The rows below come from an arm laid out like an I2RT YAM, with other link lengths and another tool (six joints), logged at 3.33 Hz.
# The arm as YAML. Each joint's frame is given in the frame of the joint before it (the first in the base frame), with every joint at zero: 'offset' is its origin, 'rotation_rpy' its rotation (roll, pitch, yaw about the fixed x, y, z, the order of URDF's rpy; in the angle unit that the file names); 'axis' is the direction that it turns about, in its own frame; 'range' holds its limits. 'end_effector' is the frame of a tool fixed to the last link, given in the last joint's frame.
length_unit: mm
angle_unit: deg
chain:
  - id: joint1
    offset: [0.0, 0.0, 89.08]
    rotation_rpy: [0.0, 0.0, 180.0]
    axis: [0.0, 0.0, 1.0]
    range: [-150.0, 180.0]
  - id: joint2
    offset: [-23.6, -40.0, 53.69]
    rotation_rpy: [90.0, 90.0, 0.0]
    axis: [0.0, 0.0, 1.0]
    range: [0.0, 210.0]
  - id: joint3
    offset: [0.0, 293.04, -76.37]
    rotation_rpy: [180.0, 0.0, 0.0]
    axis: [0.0, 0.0, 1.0]
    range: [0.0, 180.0]
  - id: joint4
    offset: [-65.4, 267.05, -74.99]
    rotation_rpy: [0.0, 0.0, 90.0]
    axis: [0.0, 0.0, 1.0]
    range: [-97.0, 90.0]
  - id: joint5
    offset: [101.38, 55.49, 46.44]
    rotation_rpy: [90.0, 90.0, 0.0]
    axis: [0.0, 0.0, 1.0]
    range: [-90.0, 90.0]
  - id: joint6
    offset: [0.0, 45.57, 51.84]
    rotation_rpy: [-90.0, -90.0, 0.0]
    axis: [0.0, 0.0, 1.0]
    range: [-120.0, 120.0]
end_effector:
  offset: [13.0, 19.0, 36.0]
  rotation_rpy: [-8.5, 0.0, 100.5]
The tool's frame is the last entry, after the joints.
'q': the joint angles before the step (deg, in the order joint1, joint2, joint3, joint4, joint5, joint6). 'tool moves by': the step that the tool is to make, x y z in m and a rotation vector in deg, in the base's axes. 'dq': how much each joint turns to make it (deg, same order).
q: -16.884, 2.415, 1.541, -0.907, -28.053, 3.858
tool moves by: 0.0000, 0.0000, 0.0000, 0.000, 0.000, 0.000
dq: 0.000, 0.000, 0.000, 0.000, 0.000, 0.000
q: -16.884, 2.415, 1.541, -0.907, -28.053, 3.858
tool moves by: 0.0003, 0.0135, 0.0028, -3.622, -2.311, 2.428
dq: 6.441, -1.730, -0.027, -0.020, 4.059, -3.235
